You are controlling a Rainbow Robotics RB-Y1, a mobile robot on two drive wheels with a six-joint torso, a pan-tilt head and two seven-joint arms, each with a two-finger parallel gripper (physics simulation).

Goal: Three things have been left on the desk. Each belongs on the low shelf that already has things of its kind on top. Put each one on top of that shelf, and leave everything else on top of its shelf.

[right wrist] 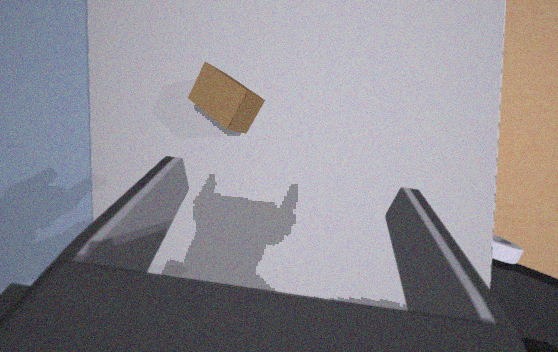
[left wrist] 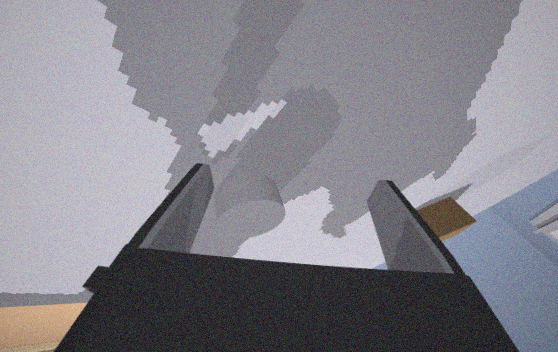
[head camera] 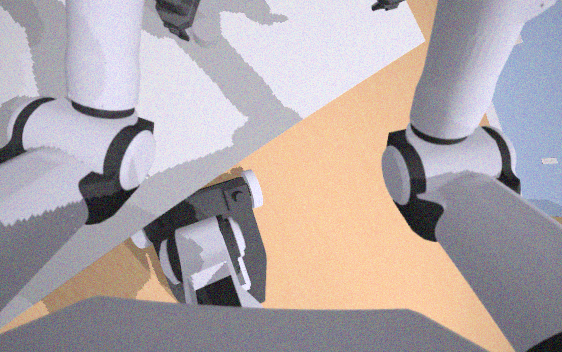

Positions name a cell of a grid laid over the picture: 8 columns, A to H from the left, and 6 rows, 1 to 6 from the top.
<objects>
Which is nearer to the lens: the white cylinder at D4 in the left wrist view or the box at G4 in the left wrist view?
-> The white cylinder.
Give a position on a white desk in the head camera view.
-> At D2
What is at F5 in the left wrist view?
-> My left gripper.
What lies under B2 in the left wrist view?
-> A white desk.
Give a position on a white desk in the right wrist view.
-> F2
</objects>
